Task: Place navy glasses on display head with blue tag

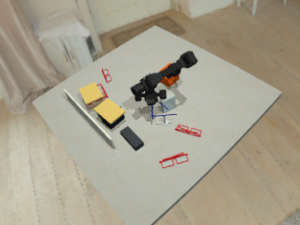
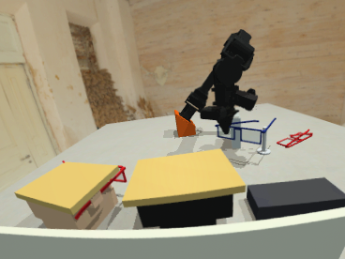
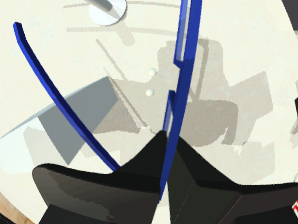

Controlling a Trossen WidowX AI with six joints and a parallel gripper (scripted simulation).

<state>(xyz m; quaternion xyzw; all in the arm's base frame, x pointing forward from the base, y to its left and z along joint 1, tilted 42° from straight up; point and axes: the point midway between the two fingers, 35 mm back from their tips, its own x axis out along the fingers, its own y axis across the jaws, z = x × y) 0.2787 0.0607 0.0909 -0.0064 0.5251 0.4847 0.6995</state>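
The small white post is 12 cm to the left of my gripper tip, 5 cm below it and 2 cm ahead of it. Also, from my gripper tip: dark case (24 cm ahead, 6 cm below, 5 cm to the left); display head (38 cm to the right, 17 cm ahead, 2 cm below); white block (8 cm behind, 6 cm to the left, 2 cm below).
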